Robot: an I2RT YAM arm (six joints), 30 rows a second.
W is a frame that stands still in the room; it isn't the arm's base.
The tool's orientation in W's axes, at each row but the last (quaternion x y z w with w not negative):
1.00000 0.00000 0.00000 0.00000
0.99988 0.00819 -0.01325 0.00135
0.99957 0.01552 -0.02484 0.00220
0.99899 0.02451 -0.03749 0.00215
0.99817 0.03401 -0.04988 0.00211
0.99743 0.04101 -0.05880 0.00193
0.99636 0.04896 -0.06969 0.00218
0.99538 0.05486 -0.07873 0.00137
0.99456 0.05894 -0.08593 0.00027
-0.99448 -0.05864 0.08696 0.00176
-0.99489 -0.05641 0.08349 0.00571
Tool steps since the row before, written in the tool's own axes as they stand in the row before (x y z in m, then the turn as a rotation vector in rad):
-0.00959 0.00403 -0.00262 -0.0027 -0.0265 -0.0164
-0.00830 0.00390 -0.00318 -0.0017 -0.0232 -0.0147
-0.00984 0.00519 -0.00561 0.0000 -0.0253 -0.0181
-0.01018 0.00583 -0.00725 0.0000 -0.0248 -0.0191
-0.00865 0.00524 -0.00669 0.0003 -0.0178 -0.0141
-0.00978 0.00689 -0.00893 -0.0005 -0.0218 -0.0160
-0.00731 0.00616 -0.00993 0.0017 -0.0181 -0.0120
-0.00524 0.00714 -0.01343 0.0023 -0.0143 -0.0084
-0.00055 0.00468 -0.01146 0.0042 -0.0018 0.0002
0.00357 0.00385 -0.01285 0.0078 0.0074 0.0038
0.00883 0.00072 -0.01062 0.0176 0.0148 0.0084
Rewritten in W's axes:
-0.00959 -0.00403 0.00262 -0.0027 0.0265 0.0164
-0.00815 -0.00403 0.00341 -0.0017 0.0232 0.0147
-0.00938 -0.00546 0.00611 0.0001 0.0254 0.0180
-0.00931 -0.00628 0.00801 0.0002 0.0249 0.0190
-0.00756 -0.00576 0.00752 0.0005 0.0179 0.0140
-0.00807 -0.00759 0.01001 -0.0004 0.0218 0.0160
-0.00522 -0.00673 0.01083 0.0016 0.0183 0.0117
-0.00226 -0.00752 0.01404 0.0020 0.0146 0.0080
0.00197 -0.00459 0.01134 0.0039 0.0023 -0.0009
0.00616 -0.00332 0.01199 0.0078 -0.0065 -0.0052
0.01050 0.00026 0.00900 0.0175 -0.0127 -0.0115

